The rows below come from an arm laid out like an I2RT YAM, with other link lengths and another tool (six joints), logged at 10 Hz.
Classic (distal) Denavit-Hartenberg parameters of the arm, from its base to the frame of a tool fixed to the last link. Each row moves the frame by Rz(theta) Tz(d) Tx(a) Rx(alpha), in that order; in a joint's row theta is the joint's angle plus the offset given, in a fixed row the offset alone. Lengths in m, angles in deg.
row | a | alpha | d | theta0
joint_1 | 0.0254 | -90 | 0.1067 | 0
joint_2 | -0.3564 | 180 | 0 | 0
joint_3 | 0.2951 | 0 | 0 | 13.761
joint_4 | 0.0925 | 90 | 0.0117 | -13.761
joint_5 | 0 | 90 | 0.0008 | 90
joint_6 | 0.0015 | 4.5 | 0.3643 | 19
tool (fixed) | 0 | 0 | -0.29 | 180
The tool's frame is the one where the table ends.
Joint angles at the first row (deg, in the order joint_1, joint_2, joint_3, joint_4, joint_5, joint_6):
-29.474, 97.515, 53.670, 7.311, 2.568, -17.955
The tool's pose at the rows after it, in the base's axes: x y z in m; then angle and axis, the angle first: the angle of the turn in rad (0 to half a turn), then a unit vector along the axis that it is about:
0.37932 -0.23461 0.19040 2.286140 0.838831 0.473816 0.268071
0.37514 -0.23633 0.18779 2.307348 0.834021 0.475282 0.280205
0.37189 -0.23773 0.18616 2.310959 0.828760 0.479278 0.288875
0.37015 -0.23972 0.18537 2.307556 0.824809 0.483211 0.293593
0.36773 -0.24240 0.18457 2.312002 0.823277 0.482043 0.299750
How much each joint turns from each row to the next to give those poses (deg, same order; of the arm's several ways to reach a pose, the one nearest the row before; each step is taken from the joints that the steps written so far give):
-0.633, -0.022, -0.481, 0.022, -2.666, -0.066
-0.875, -0.110, -0.590, 0.196, -2.470, -0.153
-0.612, -0.174, -0.743, 0.897, -1.574, -0.568
-0.459, -0.022, -0.416, 0.809, -0.896, -0.634
-0.656, 0.000, -0.263, 0.394, -1.159, -0.066

